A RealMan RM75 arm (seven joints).
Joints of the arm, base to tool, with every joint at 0 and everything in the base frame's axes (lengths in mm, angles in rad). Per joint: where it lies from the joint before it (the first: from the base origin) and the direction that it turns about. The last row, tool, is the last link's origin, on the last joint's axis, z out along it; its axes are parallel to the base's.
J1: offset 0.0 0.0 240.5 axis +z
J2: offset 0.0 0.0 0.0 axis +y
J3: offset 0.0 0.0 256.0 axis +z
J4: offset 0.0 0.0 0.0 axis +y
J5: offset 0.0 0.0 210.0 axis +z
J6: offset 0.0 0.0 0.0 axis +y
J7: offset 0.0 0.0 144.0 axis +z
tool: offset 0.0 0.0 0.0
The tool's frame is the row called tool.
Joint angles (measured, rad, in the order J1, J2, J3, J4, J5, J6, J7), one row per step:
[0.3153, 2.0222, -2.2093, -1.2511, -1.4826, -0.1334, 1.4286]
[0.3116, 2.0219, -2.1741, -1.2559, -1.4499, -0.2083, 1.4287]
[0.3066, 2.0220, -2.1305, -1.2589, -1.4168, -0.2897, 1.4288]
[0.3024, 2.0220, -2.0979, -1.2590, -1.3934, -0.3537, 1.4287]
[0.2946, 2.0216, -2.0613, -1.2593, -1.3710, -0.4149, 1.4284]
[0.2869, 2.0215, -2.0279, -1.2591, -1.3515, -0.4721, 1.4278]
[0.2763, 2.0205, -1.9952, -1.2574, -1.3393, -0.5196, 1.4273]
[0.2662, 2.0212, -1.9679, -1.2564, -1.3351, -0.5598, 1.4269]
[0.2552, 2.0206, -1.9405, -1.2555, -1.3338, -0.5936, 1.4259]
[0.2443, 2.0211, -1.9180, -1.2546, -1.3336, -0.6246, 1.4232]
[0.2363, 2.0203, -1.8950, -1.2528, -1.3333, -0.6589, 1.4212]
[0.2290, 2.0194, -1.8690, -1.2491, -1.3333, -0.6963, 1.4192]
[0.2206, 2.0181, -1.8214, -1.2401, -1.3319, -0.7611, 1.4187]
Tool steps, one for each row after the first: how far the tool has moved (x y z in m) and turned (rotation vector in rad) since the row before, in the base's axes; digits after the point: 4 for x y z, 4 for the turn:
[-0.0020, -0.0006, 0.0027, -0.0464, 0.0388, -0.0119]
[-0.0016, 0.0002, 0.0046, -0.0443, 0.0436, -0.0123]
[-0.0008, -0.0004, 0.0035, -0.0349, 0.0321, -0.0064]
[0.0005, 0.0002, 0.0052, -0.0273, 0.0333, -0.0097]
[0.0005, -0.0003, 0.0050, -0.0248, 0.0308, -0.0065]
[0.0030, 0.0002, 0.0055, -0.0149, 0.0226, -0.0096]
[0.0026, -0.0004, 0.0042, -0.0118, 0.0159, -0.0050]
[0.0038, 0.0002, 0.0049, -0.0049, 0.0111, -0.0067]
[0.0034, -0.0008, 0.0036, -0.0061, 0.0089, -0.0038]
[0.0030, -0.0007, 0.0039, -0.0084, 0.0084, -0.0005]
[0.0035, -0.0005, 0.0043, -0.0088, 0.0086, -0.0008]
[0.0055, -0.0001, 0.0080, -0.0146, 0.0180, -0.0028]

